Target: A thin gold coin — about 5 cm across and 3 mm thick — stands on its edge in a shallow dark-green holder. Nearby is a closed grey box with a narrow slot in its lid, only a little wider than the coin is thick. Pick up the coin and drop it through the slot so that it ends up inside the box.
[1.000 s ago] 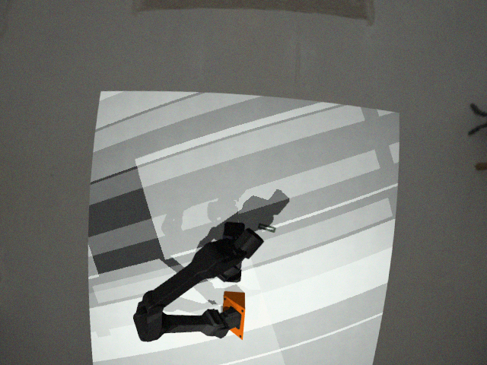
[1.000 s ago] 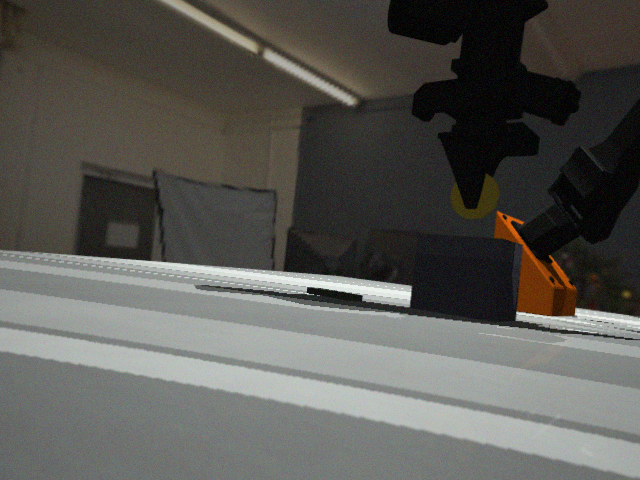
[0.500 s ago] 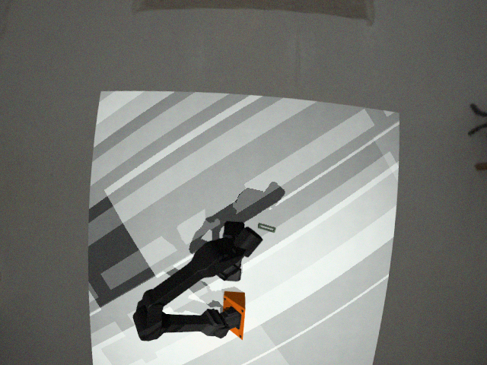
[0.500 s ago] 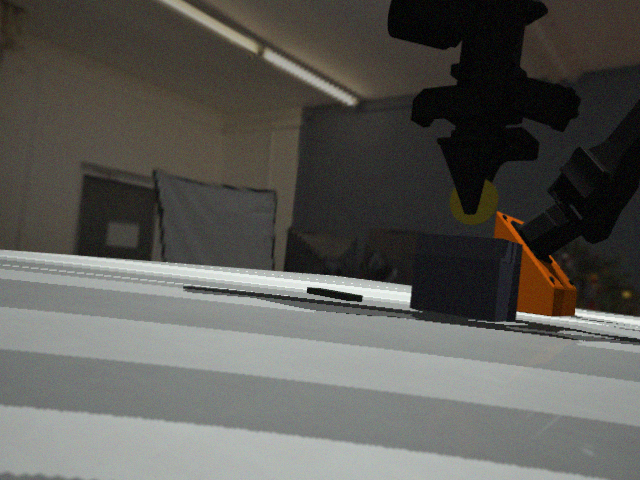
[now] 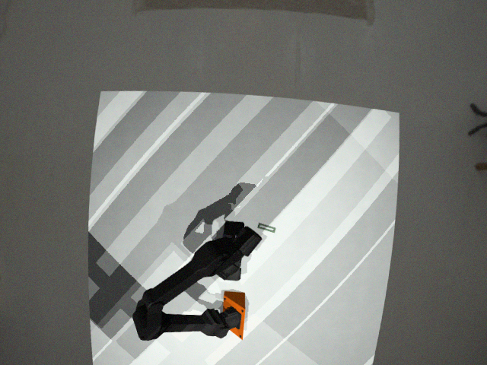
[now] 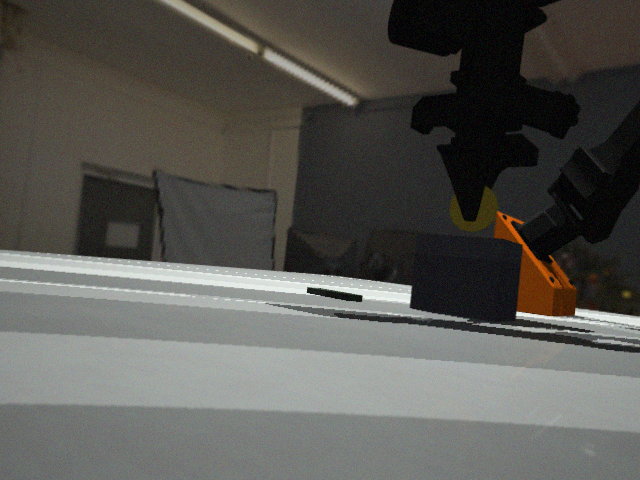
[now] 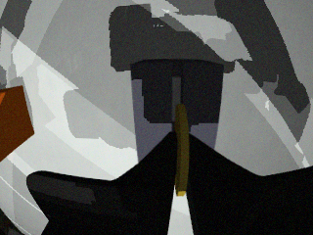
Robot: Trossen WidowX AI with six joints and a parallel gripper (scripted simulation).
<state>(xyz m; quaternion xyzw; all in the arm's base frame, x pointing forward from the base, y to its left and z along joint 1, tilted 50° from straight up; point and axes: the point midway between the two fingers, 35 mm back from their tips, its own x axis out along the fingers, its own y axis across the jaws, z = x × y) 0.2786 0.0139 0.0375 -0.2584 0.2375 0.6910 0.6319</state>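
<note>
My gripper tip is now 1 cm below the gold coin.
</note>
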